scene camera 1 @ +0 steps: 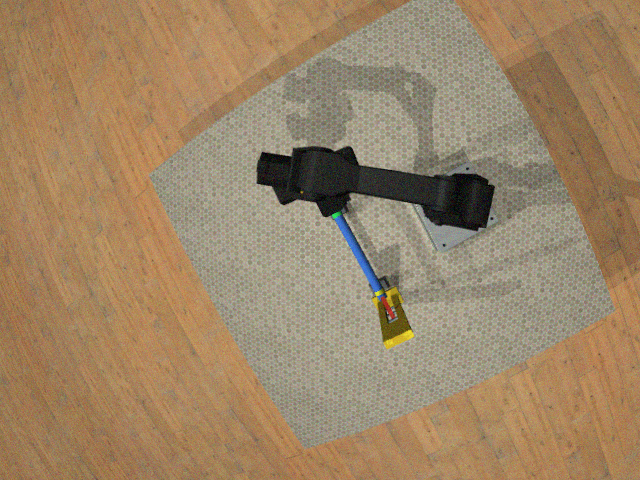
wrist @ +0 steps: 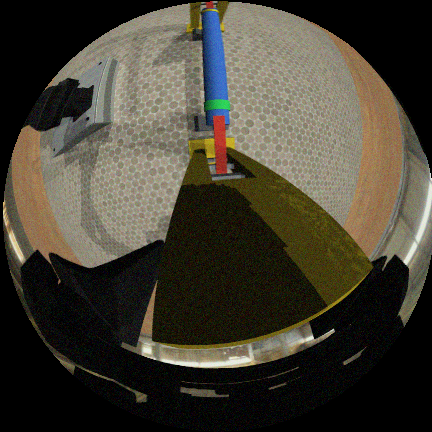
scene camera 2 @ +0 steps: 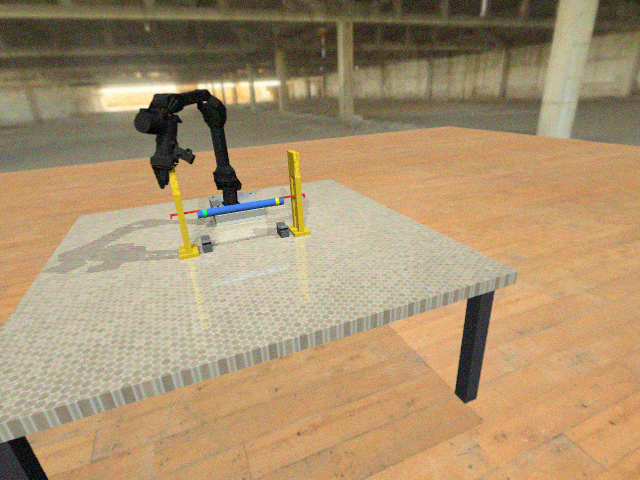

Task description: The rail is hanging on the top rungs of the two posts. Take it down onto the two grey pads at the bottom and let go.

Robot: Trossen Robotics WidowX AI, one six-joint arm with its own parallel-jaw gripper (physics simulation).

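Where they show: gripper, fingertip midpoint: (scene camera 2: 164, 186); arm's base, origin of the base link: (wrist: 82, 102) (scene camera 2: 230, 203).
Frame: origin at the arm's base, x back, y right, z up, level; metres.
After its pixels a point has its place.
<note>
The blue rail (scene camera 1: 356, 253) @[x -0.264, y 0.022, z 0.069 m] (scene camera 2: 240, 207) @[x -0.271, y 0.026, z 0.060 m] (wrist: 215, 65) @[x -0.255, y 0.086, z 0.070 m] is level above the table, its red end pins passing through the openings of two yellow posts. My gripper (scene camera 2: 164, 180) @[x -0.232, y 0.248, z 0.160 m] (wrist: 227, 249) @[x -0.232, y 0.248, z 0.160 m] is open and empty, right at the top of the post at the green-banded end (scene camera 2: 181, 227) @[x -0.278, y 0.226, z 0.032 m] (wrist: 285, 215) @[x -0.255, y 0.208, z 0.187 m]. That post's top hides most of one finger in the wrist view; whether they touch is unclear. The other post (scene camera 1: 398, 338) @[x -0.275, y -0.179, z 0.226 m] (scene camera 2: 296, 206) @[x -0.305, y -0.168, z 0.036 m] stands at the yellow-banded end. One grey pad (scene camera 2: 206, 243) @[x -0.273, y 0.158, z -0.042 m] (wrist: 201, 123) @[x -0.232, y 0.156, z -0.036 m] and another grey pad (scene camera 2: 282, 229) @[x -0.296, y -0.110, z -0.043 m] (wrist: 197, 35) @[x -0.252, y -0.104, z -0.046 m] are below the rail, inside the posts.
The arm's grey base plate (scene camera 1: 449, 239) @[x -0.012, y -0.105, z -0.006 m] (wrist: 102, 95) @[x -0.044, y 0.009, z -0.024 m] is on the table beside the rail. The arm (scene camera 1: 395, 181) @[x -0.129, y 0.114, z 0.433 m] (scene camera 2: 220, 147) @[x -0.044, y 0.016, z 0.236 m] reaches over and hides the green-end post in scene camera 1. The tiled table (scene camera 1: 289, 361) @[x -0.708, y -0.203, z -0.075 m] (scene camera 2: 336, 289) @[x -0.718, y -0.095, z -0.075 m] has wooden floor around it.
</note>
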